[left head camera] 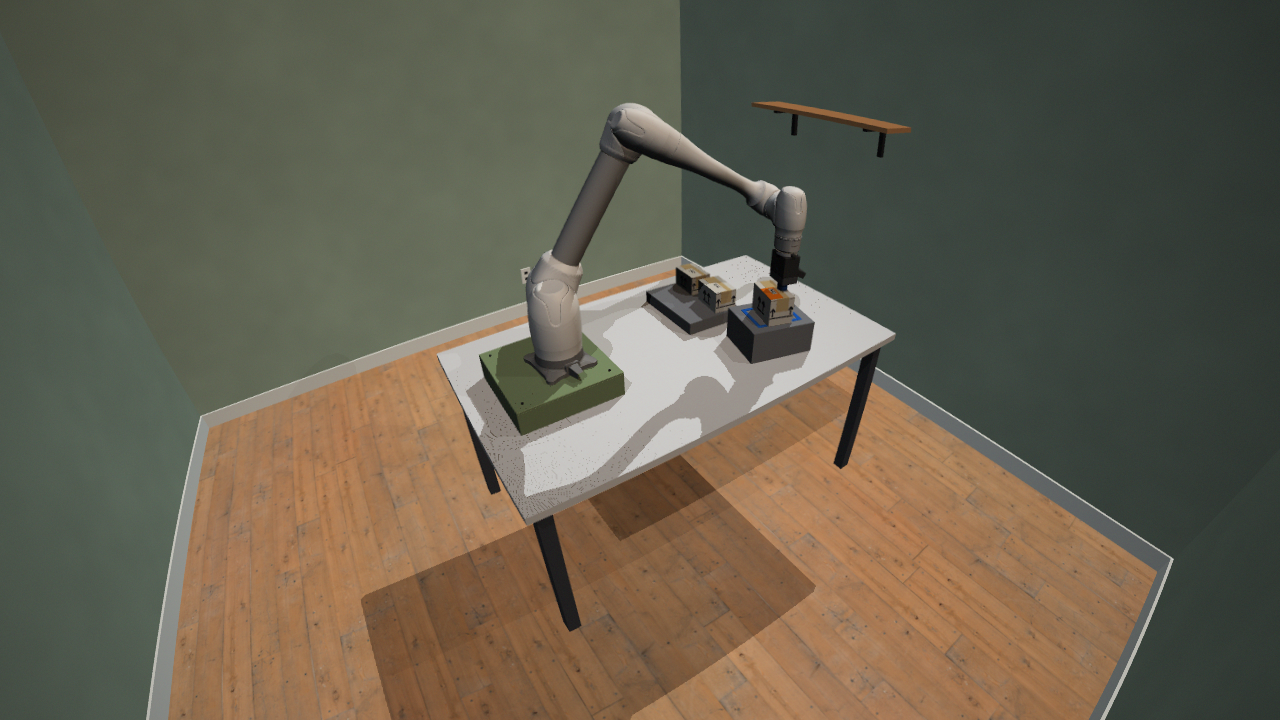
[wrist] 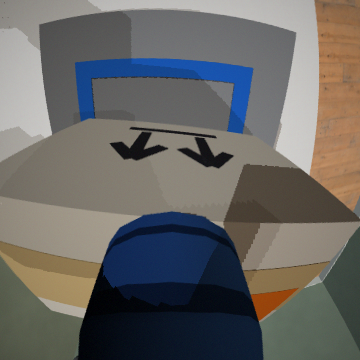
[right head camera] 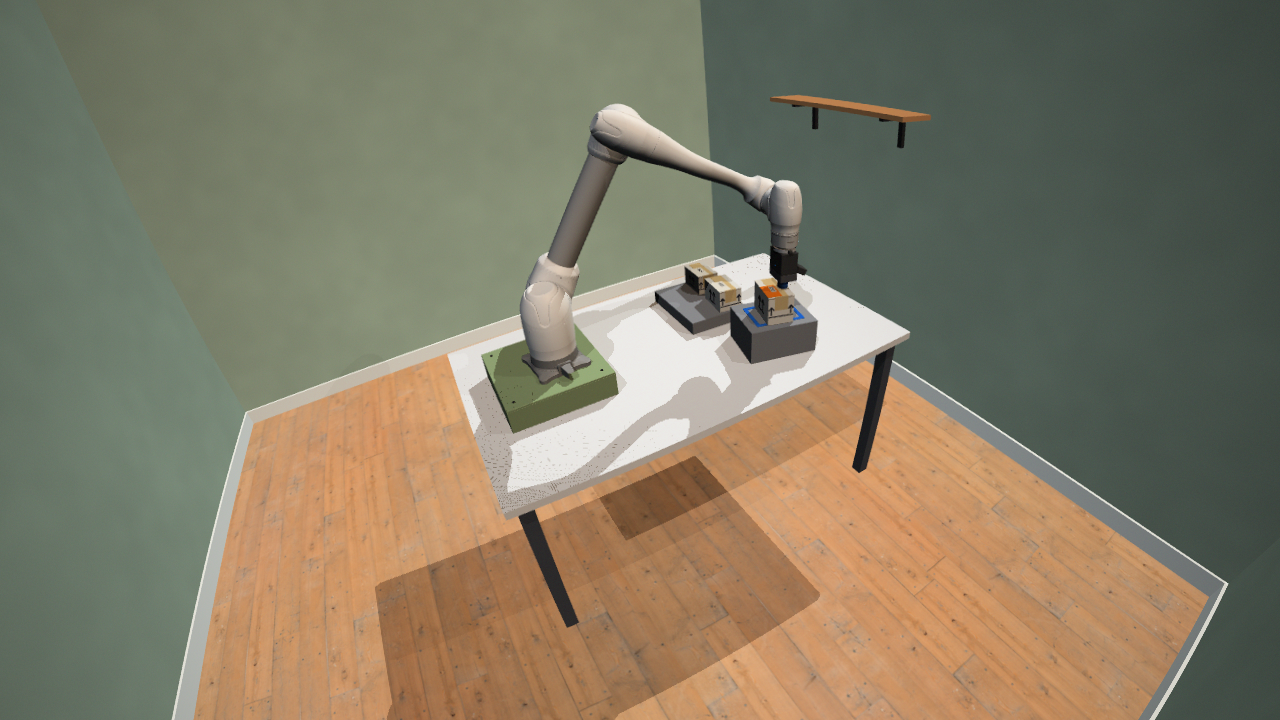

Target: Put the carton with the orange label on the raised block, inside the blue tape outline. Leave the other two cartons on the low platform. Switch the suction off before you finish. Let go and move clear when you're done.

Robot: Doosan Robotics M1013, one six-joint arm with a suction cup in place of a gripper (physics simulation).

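Places are measured from the arm's base along level axes (x ahead, y left, z up), in millimetres.
Pixels of known places: end effector, tool point: [left head camera: 781,291] [wrist: 170,229] [right head camera: 782,289]; arm's base, origin of the base link: [left head camera: 560,361] [right head camera: 555,361].
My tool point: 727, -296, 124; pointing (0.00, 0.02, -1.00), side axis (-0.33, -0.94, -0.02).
Ahead of a thing's pixels: the offset from my tool point to its top centre, as dx, dy, dz. Level surfaces: height alone.
The carton with the orange label @(-26, +14, +14) [left head camera: 773,309] [right head camera: 773,308] [wrist: 165,180] is upright under my suction cup [left head camera: 782,287] [right head camera: 782,284] [wrist: 172,250], which is against its top and holds it. The carton is at the raised block @(-18, +20, -93) [left head camera: 783,344] [right head camera: 787,344] [wrist: 175,37], over the area of the blue tape outline [left head camera: 748,313] [right head camera: 750,313] [wrist: 165,67]. In the wrist view the carton hides the near part of the outline. Whether a thin gap remains below the carton, I cannot tell. Two other cartons @(+14, +469, -88) [left head camera: 691,277] @(-14, +300, -81) [left head camera: 717,293] [right head camera: 699,277] [right head camera: 723,293] sit on the low platform @(-62, +390, -166) [left head camera: 666,306] [right head camera: 675,308].
The low platform is beside the raised block, on the same white table @(dz -214) [left head camera: 644,358] [right head camera: 653,358]. The arm's green base [left head camera: 572,402] [right head camera: 563,402] is at the table's other end. A wooden shelf [left head camera: 832,116] [right head camera: 850,107] hangs on the wall behind.
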